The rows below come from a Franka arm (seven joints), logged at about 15 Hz.
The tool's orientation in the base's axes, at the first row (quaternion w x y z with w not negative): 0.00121, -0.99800, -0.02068, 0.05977
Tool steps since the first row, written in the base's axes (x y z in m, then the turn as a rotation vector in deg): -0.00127, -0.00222, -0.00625, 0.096, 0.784, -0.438; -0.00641, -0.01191, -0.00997, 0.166, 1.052, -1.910; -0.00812, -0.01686, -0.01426, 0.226, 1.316, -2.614; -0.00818, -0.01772, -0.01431, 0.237, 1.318, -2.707
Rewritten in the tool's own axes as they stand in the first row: -0.00061, 0.00220, 0.00636, 0.180, -0.777, 0.423; -0.00566, 0.01168, 0.01066, 0.436, -1.035, 1.876; -0.00705, 0.01658, 0.01513, 0.590, -1.293, 2.568; -0.00714, 0.01744, 0.01519, 0.613, -1.294, 2.659
